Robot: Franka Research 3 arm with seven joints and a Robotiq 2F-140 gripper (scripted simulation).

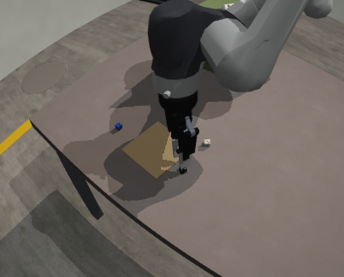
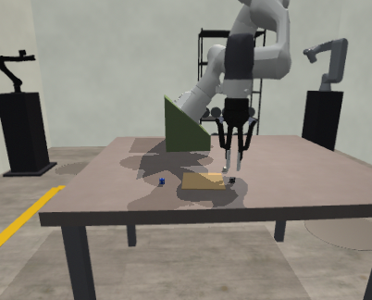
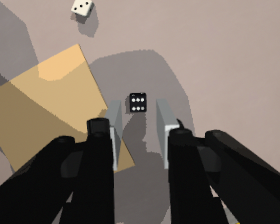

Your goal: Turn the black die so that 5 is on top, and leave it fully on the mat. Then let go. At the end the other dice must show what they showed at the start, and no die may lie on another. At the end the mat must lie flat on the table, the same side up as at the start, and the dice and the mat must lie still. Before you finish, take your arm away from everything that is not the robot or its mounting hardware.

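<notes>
Right now my hand is 70 mm above the black die. The rest, counted from my hand: blue die 10 mm behind, 240 mm to the right, 70 mm below; then tan mat 20 mm behind, 100 mm to the right, 80 mm below; then white die 110 mm behind, 70 mm below.
</notes>
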